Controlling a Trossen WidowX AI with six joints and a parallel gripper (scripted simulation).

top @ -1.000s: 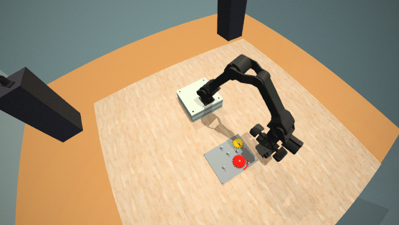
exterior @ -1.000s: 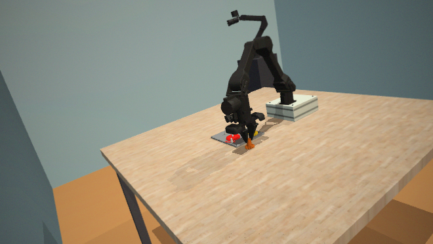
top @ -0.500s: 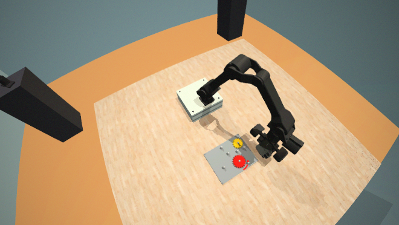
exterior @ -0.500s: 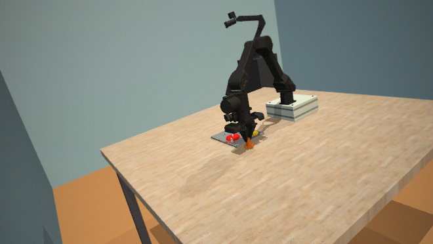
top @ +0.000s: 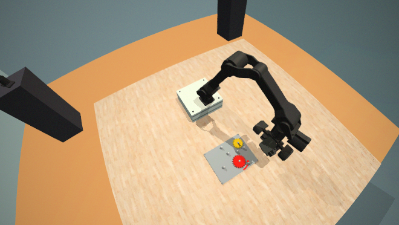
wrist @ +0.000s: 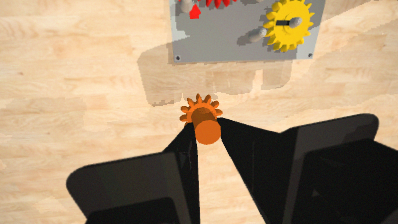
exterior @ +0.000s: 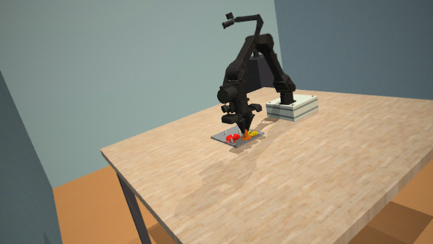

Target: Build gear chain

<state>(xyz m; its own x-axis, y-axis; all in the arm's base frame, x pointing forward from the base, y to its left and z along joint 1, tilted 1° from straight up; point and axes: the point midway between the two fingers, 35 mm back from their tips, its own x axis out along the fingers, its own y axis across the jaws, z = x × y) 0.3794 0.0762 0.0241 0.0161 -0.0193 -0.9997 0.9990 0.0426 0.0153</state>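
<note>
My gripper tip is now 13 cm to the left of the red gear, 6 cm above it and 3 cm past it. From my gripper tip the other things lie so: red arrow 11 cm to the right, 6 cm below; orange gear 1 cm below.
</note>
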